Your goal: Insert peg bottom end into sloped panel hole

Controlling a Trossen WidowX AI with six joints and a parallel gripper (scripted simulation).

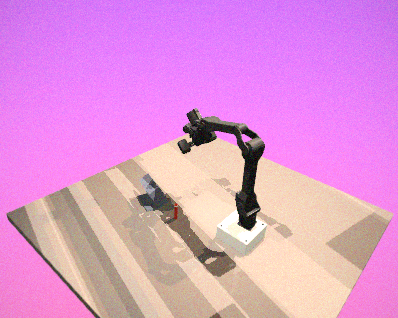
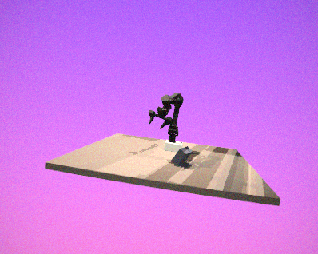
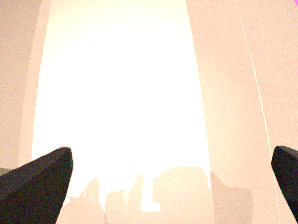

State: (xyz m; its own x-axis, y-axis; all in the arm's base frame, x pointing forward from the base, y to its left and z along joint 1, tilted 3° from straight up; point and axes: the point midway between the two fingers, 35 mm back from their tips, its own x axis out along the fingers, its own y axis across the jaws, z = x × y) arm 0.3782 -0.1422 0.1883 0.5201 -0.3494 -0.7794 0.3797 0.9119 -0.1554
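Now: the red square peg 25 cm to the left of my gripper tip, 18 cm below it and 9 cm behind it. The rest, counted from my gripper tip: grey sloped panel 21 cm to the left, 17 cm below, 7 cm ahead.
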